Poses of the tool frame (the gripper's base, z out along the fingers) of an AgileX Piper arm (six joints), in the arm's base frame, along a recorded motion.
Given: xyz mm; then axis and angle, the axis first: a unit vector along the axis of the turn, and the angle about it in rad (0 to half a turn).
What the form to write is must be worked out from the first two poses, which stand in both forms.
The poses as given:
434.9, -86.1, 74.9, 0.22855, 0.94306, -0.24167, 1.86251
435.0, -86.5, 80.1, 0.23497, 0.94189, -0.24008, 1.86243
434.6, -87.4, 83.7, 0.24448, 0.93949, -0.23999, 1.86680
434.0, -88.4, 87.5, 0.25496, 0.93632, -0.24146, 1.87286
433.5, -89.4, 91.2, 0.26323, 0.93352, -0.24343, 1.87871
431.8, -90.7, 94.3, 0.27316, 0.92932, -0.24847, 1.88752
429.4, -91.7, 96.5, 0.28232, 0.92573, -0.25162, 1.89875
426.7, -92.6, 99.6, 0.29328, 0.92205, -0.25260, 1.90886
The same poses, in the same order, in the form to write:
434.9, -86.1, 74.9, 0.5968, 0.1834, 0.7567, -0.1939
435.0, -86.5, 80.1, 0.5969, 0.1885, 0.7557, -0.1926
434.6, -87.4, 83.7, 0.5951, 0.1965, 0.7550, -0.1929
434.0, -88.4, 87.5, 0.5927, 0.2054, 0.7542, -0.1945
433.5, -89.4, 91.2, 0.5903, 0.2125, 0.7535, -0.1965
431.8, -90.7, 94.3, 0.5867, 0.2212, 0.7525, -0.2012
429.4, -91.7, 96.5, 0.5822, 0.2295, 0.7527, -0.2046
426.7, -92.6, 99.6, 0.5781, 0.2393, 0.7524, -0.2061

